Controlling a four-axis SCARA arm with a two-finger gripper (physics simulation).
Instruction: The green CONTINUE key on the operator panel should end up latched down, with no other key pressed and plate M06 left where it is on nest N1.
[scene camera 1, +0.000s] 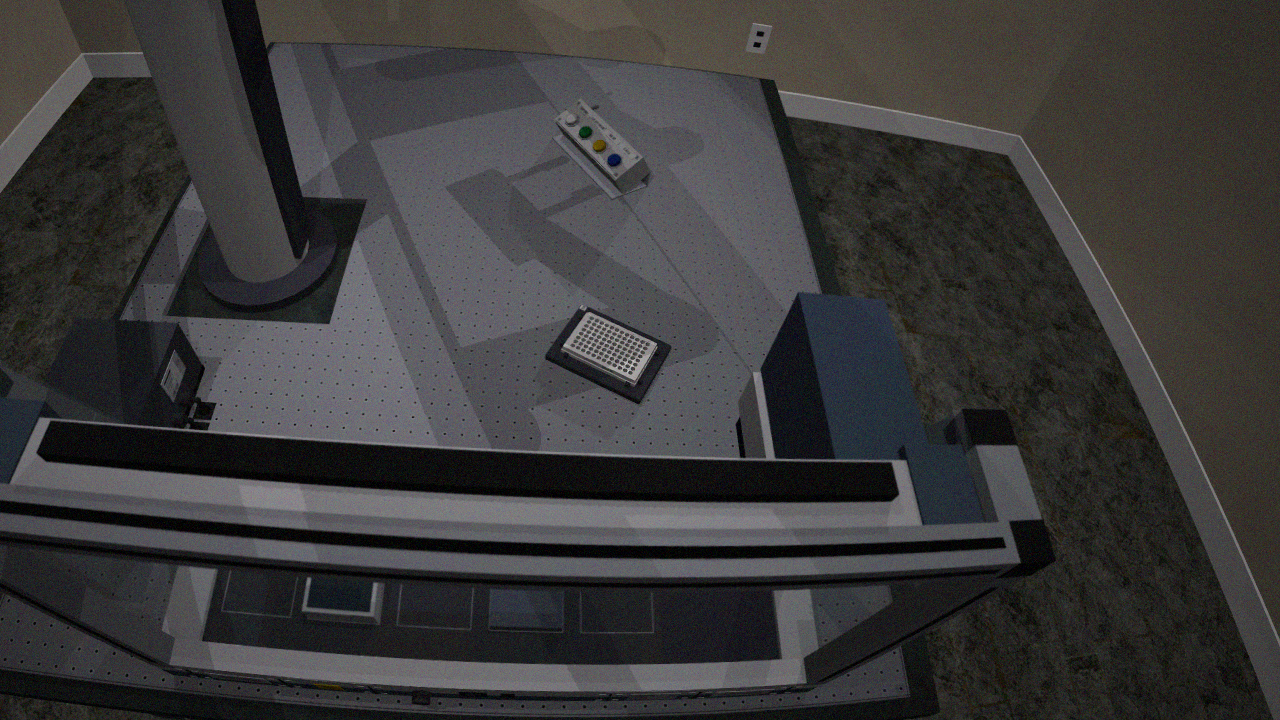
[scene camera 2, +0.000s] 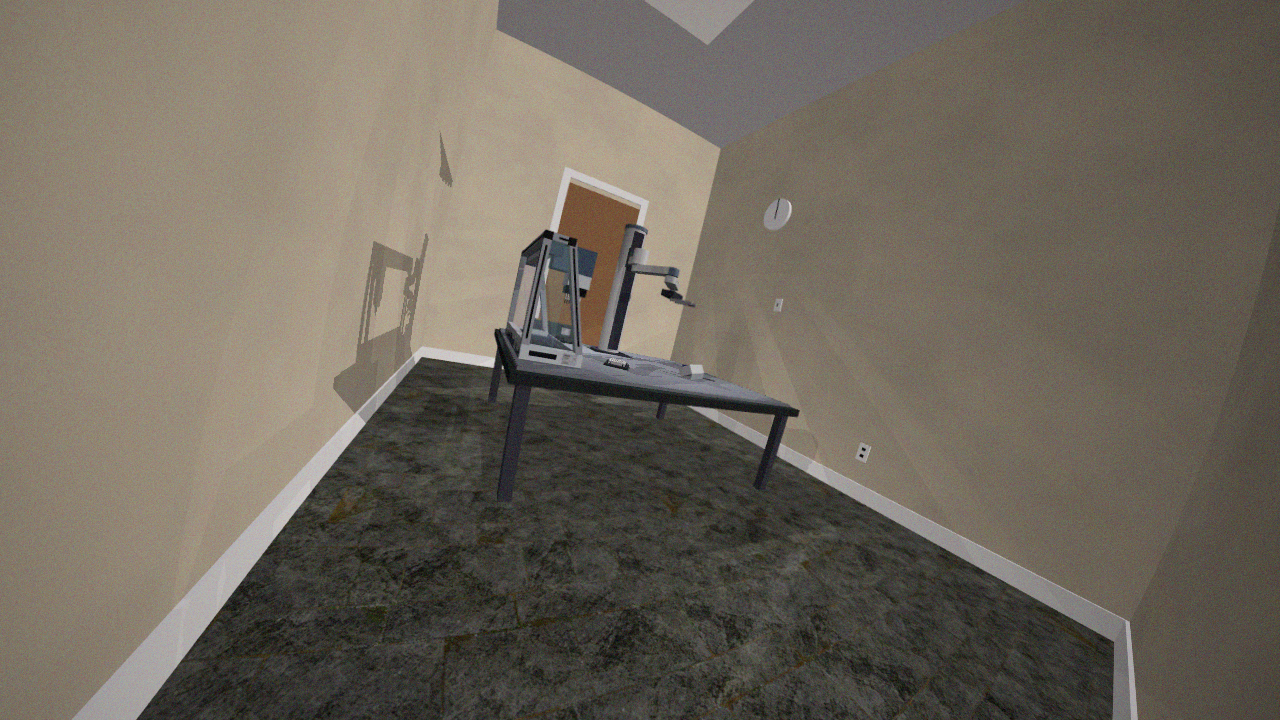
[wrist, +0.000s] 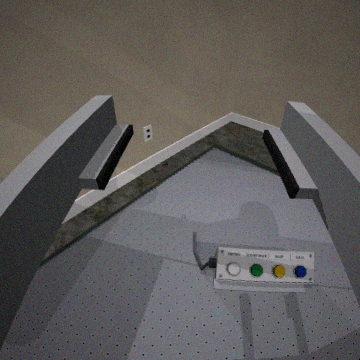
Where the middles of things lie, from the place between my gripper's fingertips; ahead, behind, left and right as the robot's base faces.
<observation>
My hand is 540 mm to the left of the white well plate (scene camera 1: 597, 342), 420 mm above it and 230 mm short of it.
</observation>
